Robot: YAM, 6 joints.
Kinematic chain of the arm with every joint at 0, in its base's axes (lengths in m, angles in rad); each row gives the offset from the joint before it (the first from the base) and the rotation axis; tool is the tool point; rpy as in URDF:
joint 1: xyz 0 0 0.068 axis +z
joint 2: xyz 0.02 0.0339 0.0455 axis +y
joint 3: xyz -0.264 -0.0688 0 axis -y
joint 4: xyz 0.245 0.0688 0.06 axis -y
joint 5: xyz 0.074 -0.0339 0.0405 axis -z
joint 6: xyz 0.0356 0 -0.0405 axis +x
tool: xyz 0 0 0 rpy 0 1.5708 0
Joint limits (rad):
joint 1: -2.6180..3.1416
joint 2: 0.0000..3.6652
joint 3: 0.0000..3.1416
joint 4: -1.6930..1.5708
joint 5: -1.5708..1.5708
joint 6: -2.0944..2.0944
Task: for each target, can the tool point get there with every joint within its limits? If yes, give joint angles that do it. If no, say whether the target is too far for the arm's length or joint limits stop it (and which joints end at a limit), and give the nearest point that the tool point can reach.
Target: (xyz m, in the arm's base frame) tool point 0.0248 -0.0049 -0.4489
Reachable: no: joint limits stop it (at a limit: joint 2) | nearest point 0.0804 -0.0159 -0.3397 | short by 0.123 m
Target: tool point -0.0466 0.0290 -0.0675
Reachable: yes | joints 2.5156 2.6736 0.3071 0.1268 -0.1074 -1.1098
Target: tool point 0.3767 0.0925 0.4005
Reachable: yes | joints 0.2834 1.7222 1.8142 -0.6540 0.4829 -1.2546
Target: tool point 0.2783 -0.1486 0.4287
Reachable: yes | joints -0.4111 1.4022 1.4582 -0.2450 0.7799 -1.2324
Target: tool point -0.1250 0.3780 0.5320
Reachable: yes | joints -1.2370 0.6210 2.8565 -0.6189 -0.1617 -1.7233
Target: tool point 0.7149 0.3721 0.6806
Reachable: no: too far | nearest point 0.4679 0.2436 0.4797 | short by 0.343 m
